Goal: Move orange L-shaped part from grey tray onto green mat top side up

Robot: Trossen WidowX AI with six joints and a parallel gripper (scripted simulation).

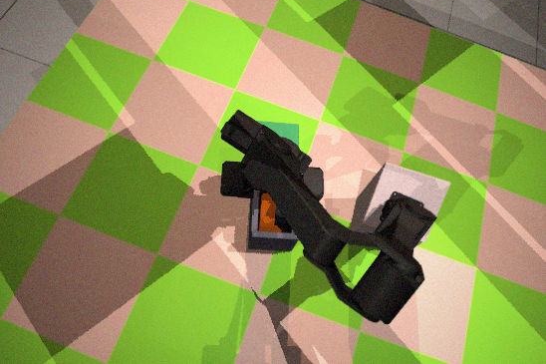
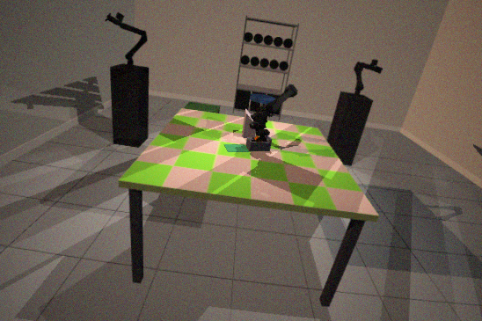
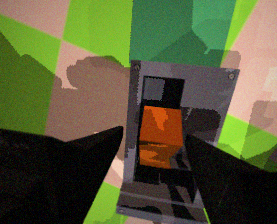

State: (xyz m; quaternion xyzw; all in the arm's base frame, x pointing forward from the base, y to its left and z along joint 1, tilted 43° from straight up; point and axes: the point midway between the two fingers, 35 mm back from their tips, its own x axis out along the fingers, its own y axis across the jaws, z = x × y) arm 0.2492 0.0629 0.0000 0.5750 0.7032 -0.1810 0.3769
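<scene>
Now: the orange L-shaped part 3 cm to the left of my gripper tip, 3 cm below it and 3 cm behind it. The rest, counted from my gripper tip: green mat (14 cm to the right, 9 cm below, 3 cm ahead).
</scene>
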